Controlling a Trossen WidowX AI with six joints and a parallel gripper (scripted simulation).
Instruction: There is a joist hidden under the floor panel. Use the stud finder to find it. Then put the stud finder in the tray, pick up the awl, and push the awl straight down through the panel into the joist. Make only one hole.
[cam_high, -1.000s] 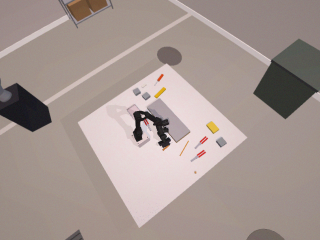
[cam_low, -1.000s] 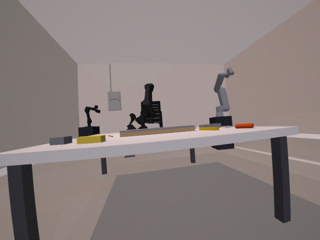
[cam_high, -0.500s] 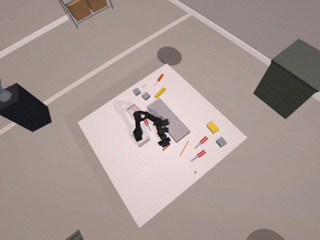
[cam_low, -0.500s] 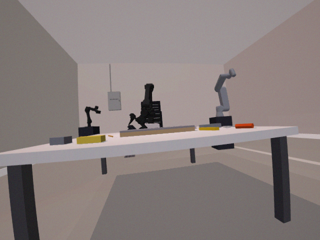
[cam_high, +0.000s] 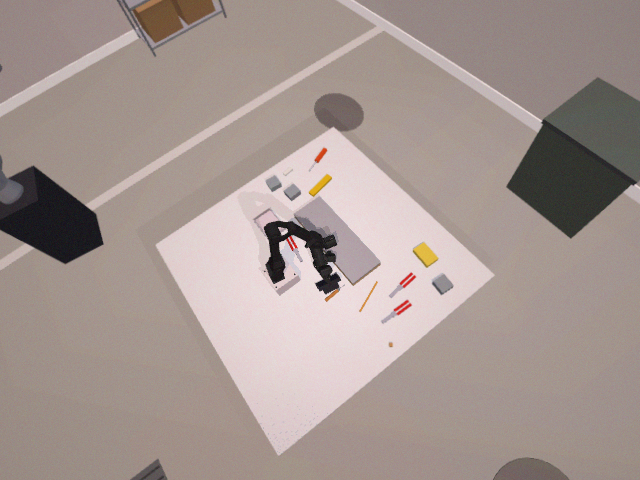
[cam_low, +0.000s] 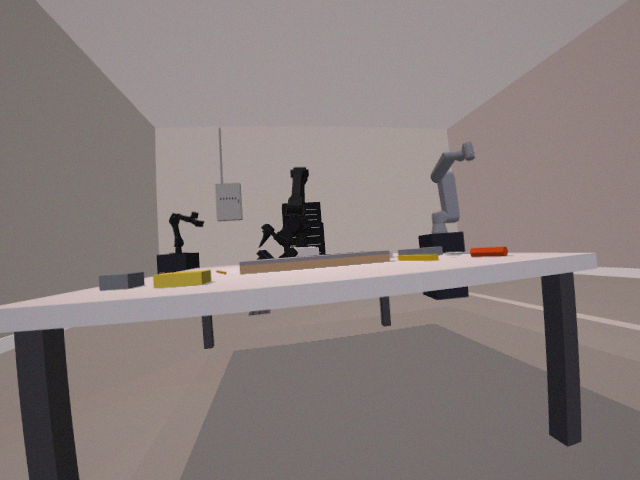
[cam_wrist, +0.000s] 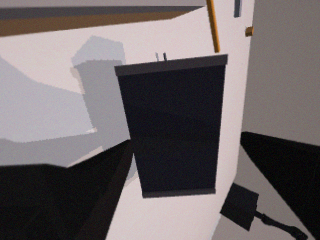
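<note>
Now: the stud finder 2 cm ahead of my gripper tip, 2 cm to the right of it and 3 cm below it. From my gripper tip the other things lie so: orange pencil: 14 cm ahead, 15 cm to the right, 5 cm below; awl: 2 cm ahead, 5 cm to the right, 5 cm below; square light: 3 cm ahead, 3 cm to the right, 4 cm below.
</note>
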